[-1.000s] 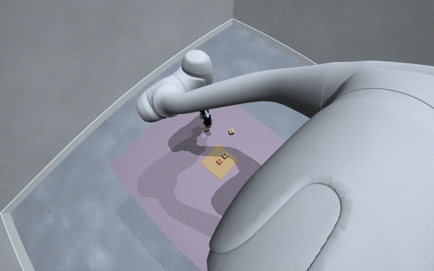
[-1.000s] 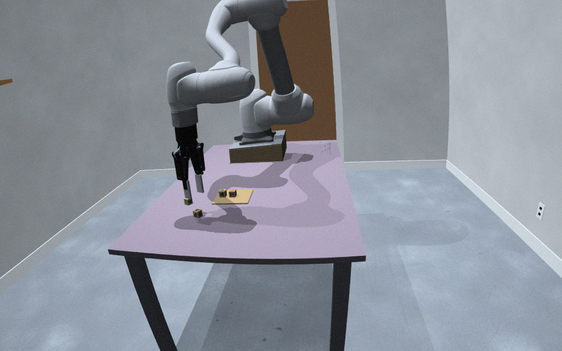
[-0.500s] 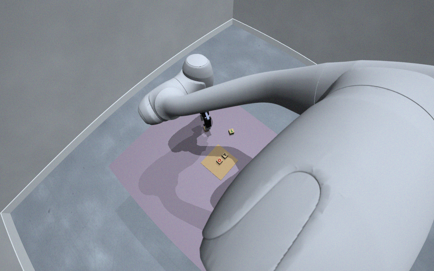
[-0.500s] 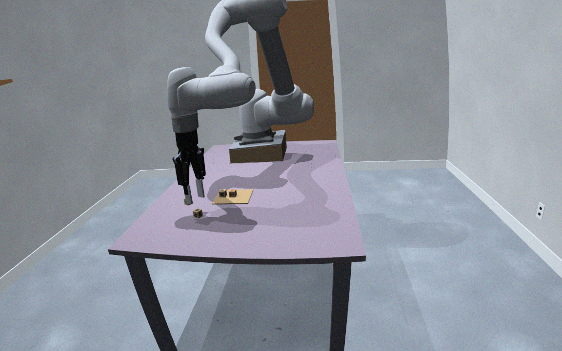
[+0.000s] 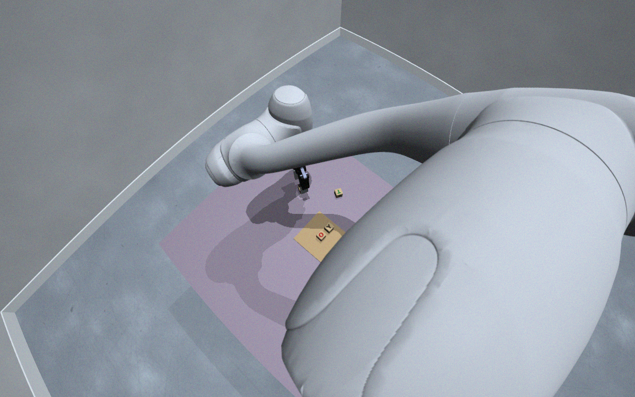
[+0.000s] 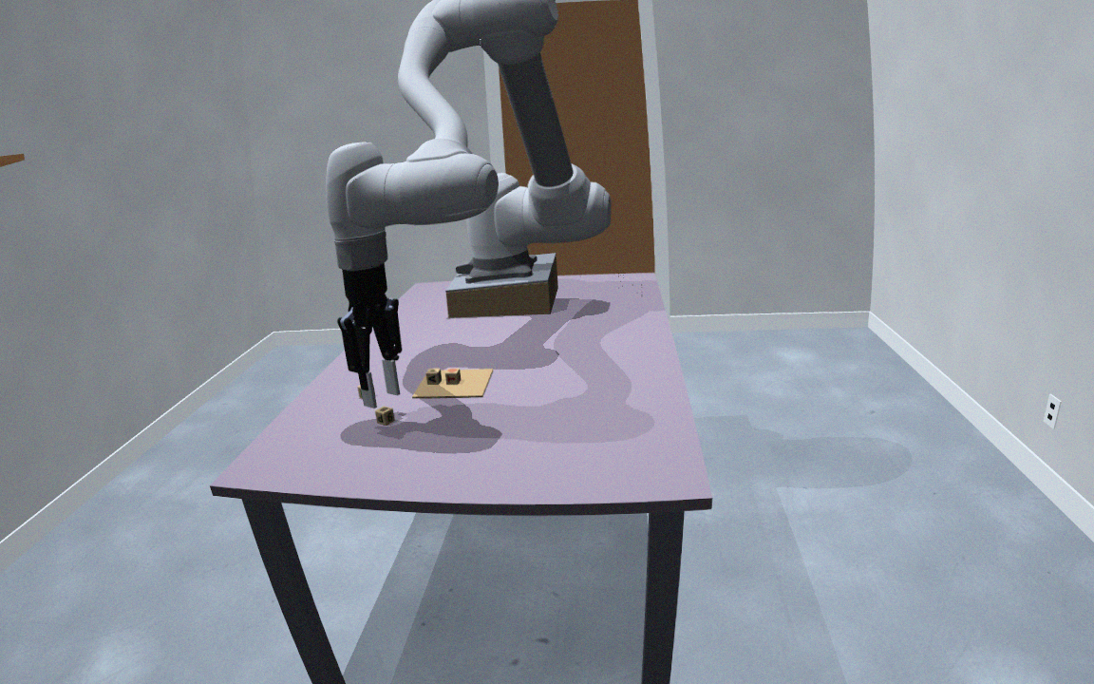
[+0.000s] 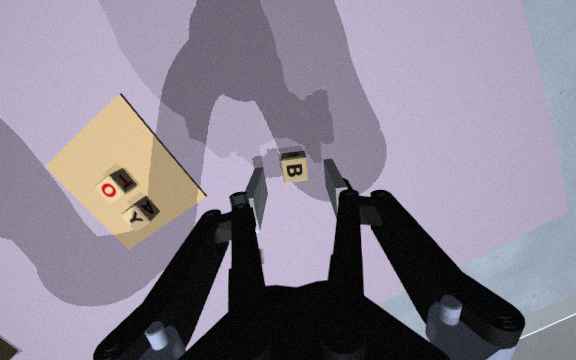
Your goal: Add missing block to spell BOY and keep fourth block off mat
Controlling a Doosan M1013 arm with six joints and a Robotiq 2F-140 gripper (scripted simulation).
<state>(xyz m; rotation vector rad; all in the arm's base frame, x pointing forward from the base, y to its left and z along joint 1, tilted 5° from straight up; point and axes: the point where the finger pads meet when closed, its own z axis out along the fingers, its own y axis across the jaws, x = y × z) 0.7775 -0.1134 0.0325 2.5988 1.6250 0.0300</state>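
Now: the mat 18 cm behind my hand, 9 cm to the left of it and 7 cm below it. Also, from my hand: block 12 cm behind, 8 cm to the right, 6 cm below.
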